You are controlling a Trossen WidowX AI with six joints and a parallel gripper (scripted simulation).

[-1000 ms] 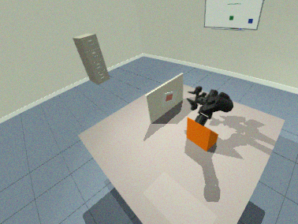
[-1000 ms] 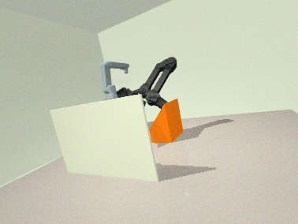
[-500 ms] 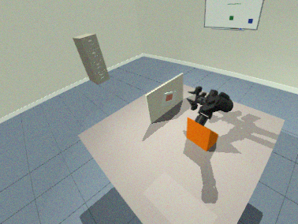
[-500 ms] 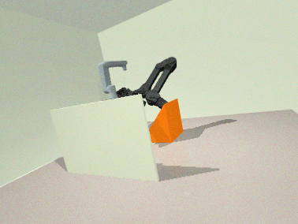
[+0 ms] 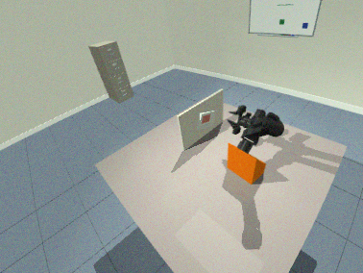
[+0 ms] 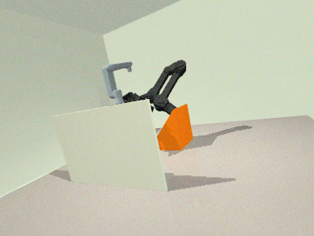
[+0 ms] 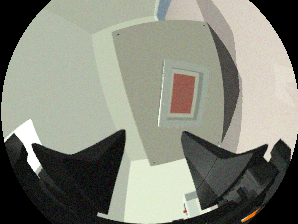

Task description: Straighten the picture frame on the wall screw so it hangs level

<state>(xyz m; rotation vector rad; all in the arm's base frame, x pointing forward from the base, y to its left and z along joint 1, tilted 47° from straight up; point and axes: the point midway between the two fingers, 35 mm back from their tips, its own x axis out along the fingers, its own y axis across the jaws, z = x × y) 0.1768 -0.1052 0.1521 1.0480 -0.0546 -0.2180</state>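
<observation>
Now: the picture frame 19 cm ahead of my gripper tip and 9 cm below it.
</observation>
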